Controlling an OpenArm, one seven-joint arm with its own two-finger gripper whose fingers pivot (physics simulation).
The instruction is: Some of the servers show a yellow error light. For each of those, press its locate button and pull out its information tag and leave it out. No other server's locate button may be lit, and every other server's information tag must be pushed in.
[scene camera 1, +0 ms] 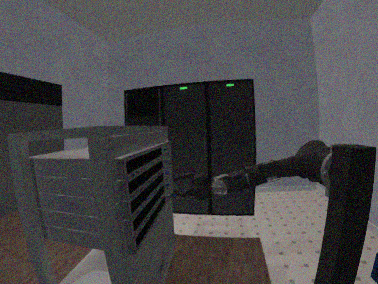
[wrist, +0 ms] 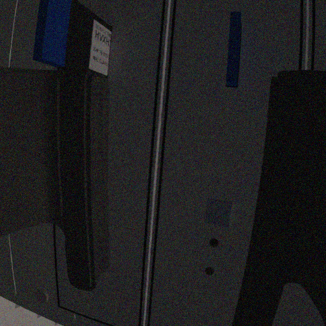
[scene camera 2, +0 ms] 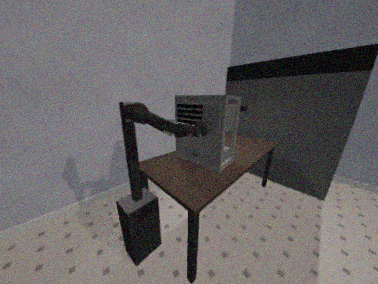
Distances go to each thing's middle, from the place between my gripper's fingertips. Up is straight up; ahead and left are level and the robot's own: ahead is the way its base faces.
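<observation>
Dark pedestal [scene camera 2: 141, 232]: far below my hand, a long way to the left of it and well behind it.
</observation>
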